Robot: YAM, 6 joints.
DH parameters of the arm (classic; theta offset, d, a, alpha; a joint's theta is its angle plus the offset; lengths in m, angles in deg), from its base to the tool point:
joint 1: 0 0.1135 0.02 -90
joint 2: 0 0 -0.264 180
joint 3: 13.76 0 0.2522 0
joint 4: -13.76 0 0.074 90
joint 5: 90 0 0 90
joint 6: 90 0.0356 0 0
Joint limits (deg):
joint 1: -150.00..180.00
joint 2: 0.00..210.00
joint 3: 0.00..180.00
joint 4: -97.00..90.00
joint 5: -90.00..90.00
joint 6: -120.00..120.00
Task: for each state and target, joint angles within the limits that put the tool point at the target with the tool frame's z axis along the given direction. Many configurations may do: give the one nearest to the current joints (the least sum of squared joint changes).
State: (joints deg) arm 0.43 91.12 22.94 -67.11 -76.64 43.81
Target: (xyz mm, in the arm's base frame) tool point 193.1 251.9 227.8 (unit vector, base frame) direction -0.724 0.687 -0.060
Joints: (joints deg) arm 46.10 103.38 74.24 -67.53 -86.54 43.81
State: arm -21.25 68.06 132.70 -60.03 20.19 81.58
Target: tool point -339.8 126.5 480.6 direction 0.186 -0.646 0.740
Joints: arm -23.34 28.53 158.12 -69.56 31.30 81.58
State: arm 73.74 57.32 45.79 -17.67 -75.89 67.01
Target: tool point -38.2 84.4 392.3 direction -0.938 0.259 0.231
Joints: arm 93.66 27.60 38.40 25.17 -66.84 67.01
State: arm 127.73 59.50 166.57 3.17 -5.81 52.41
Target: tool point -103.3 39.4 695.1 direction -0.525 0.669 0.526
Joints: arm 169.57 88.95 162.05 -33.57 34.26 52.41
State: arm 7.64 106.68 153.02 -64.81 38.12 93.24
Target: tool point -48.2 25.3 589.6 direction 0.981 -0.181 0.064
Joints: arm -20.90 56.20 140.64 -80.71 -10.42 93.24
